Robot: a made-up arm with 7 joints.
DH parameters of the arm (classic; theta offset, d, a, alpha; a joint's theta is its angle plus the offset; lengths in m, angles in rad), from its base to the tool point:
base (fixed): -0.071 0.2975 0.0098 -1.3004
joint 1: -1.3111 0.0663 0 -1.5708
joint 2: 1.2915 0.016 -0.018 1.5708
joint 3: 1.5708 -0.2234 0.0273 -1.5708
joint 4: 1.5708 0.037 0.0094 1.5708
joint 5: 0 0.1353 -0.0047 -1.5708
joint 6: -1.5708 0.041 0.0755 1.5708
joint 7: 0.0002 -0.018 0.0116 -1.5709
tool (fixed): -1.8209 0.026 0 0
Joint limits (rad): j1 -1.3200..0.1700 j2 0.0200..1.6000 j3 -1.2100..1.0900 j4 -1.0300..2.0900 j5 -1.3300..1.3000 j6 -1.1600..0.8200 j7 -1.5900..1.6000
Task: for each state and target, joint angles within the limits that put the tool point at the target. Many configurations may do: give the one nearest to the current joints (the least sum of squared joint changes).
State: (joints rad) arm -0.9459 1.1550 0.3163 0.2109 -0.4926 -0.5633 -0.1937
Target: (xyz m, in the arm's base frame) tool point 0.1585 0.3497 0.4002
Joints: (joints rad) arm -0.6951 0.7102 0.7060 -0.1211 -0.3806 -0.8714 -0.1562
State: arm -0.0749 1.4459 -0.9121 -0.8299 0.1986 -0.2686 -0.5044
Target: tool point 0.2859 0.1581 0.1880
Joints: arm -0.2984 1.2905 -0.8090 -0.3591 0.0756 -0.0756 -0.5190
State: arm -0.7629 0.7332 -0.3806 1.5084 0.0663 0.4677 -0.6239
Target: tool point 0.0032 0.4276 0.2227
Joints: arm -0.7164 1.0594 -0.2986 2.0900 -0.3637 0.8200 -0.4827
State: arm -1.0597 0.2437 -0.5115 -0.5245 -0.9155 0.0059 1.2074
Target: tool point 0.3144 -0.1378 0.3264
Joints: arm -1.2685 0.0200 -0.7955 -0.1278 -0.9996 0.0445 1.0717
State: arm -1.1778 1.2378 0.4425 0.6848 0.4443 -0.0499 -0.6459
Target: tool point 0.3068 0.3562 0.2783
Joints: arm -0.6043 0.6612 0.4140 0.4222 0.5288 -0.1979 -0.5925
